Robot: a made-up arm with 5 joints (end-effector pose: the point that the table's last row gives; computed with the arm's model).
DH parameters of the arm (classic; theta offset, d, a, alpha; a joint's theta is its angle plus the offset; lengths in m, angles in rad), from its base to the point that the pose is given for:
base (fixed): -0.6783 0 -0.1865 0
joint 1: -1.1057 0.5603 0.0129 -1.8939
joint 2: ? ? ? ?
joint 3: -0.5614 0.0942 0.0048 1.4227
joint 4: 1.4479 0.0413 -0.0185 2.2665
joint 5: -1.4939 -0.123 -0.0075 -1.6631
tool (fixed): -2.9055 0.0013 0 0
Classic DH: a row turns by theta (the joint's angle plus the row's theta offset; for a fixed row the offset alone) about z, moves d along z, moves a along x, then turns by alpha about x.
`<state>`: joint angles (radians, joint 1 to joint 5).
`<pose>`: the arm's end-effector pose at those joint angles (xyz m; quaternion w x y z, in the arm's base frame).
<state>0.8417 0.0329 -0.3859 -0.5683 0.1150</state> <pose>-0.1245 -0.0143 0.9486 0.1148 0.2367 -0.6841 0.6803</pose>
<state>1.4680 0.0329 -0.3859 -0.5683 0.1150</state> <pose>-0.0515 0.0227 0.9486 0.1003 -0.4359 0.5779 -0.6826</pose>
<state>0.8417 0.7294 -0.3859 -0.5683 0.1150</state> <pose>-0.0456 -0.2034 0.8074 0.2499 0.3078 -0.8249 0.4029</pose>
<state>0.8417 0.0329 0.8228 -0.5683 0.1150</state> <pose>-0.2181 -0.1346 0.9000 0.2747 -0.0243 0.8970 -0.3454</pose>
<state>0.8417 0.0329 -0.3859 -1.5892 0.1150</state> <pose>-0.1301 -0.1001 0.9238 0.4980 -0.0184 -0.7242 0.4766</pose>
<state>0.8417 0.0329 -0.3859 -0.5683 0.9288</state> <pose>-0.1241 -0.0083 0.9484 0.3706 -0.0077 -0.5129 0.7743</pose>
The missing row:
joint 2: 1.3996 -0.2092 -0.1906 1.3391
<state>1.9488 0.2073 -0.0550 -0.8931 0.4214</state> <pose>0.0814 0.0342 0.9157 0.0124 -0.4881 0.6224 -0.6118</pose>
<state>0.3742 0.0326 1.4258 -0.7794 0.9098</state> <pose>-0.3372 -0.1004 0.8196 0.0471 -0.3019 -0.9428 0.1336</pose>
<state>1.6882 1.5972 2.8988 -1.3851 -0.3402</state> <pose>-0.0225 -0.0419 0.4363 0.1389 0.5740 0.5264 0.6116</pose>
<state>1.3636 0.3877 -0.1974 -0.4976 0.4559</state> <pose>0.0240 -0.0708 0.9015 0.0736 0.3620 -0.6896 0.6229</pose>
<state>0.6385 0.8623 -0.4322 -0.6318 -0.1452</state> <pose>-0.1110 -0.2450 0.7603 0.2377 0.2541 -0.9021 0.2553</pose>
